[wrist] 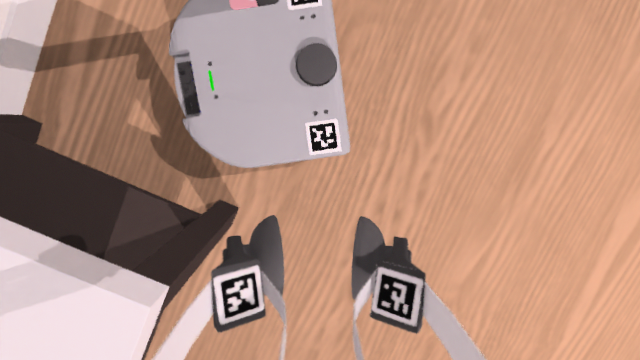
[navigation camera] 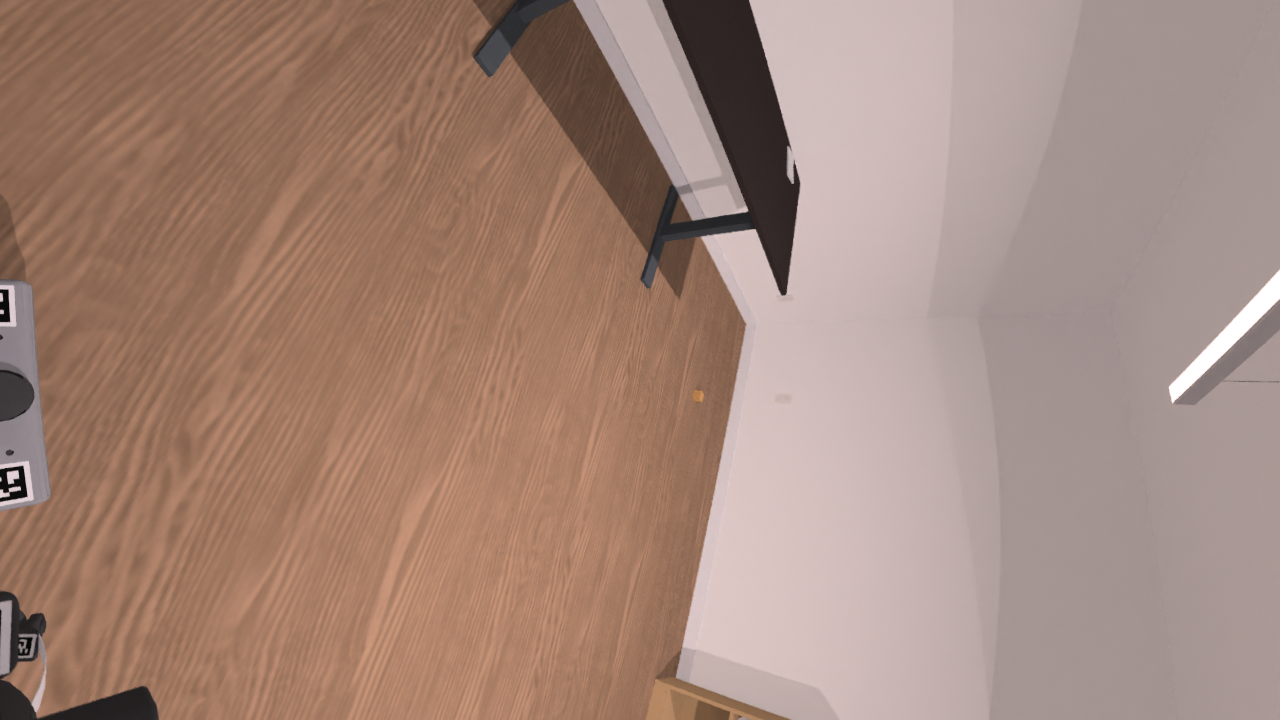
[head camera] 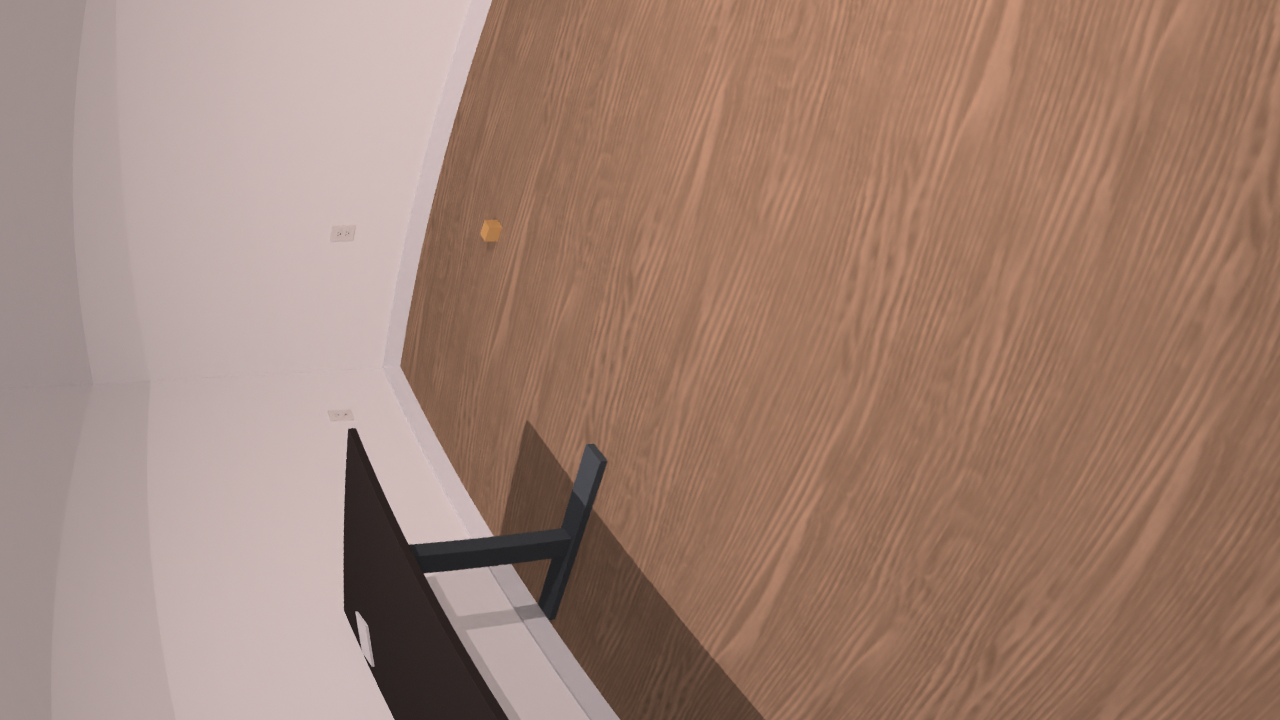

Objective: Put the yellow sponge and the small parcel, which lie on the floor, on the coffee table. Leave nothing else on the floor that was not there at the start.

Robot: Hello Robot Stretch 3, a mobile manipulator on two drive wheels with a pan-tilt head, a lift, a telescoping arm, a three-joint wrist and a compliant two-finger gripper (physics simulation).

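Where they show: gripper, between the fingertips: [wrist: 316, 242]; robot's base, origin of its link: [wrist: 314, 77].
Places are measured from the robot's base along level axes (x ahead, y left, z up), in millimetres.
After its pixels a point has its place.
Observation:
A small orange-tan cube [head camera: 490, 231] @(x 2705, y -326, z 41 mm) [navigation camera: 698, 395] @(x 2707, y -325, z 40 mm) lies on the floor near the far wall. It looks like a small box, but it is too small to tell if it is the parcel. I cannot make out a yellow sponge in these views. A table with a dark top [head camera: 393, 591] @(x 1961, y 617, z 720 mm) [navigation camera: 747, 116] @(x 1700, y 876, z 721 mm) and black legs stands along the wall; I cannot tell if it is the coffee table. My gripper [wrist: 316, 242] @(x -24, y -168, z 614 mm) is partly open in the wrist view, beside my base, with bare floor showing between its fingertips. Part of one finger shows at the lower left of the navigation view.
A small white object [head camera: 364, 638] @(x 2350, y 891, z 730 mm) [navigation camera: 790, 164] @(x 2350, y 897, z 730 mm) is at the table's edge. My grey base [wrist: 260, 90] @(x -104, y -30, z 160 mm) [navigation camera: 22, 394] @(x 29, y 0, z 175 mm) stands on the floor. In the wrist view, a dark piece of furniture [wrist: 100, 185] @(x -445, y -162, z 151 mm) with a white surface is left of the gripper. A wooden shelf [navigation camera: 664, 698] @(x 2096, y -1996, z 83 mm) shows at the navigation view's bottom.

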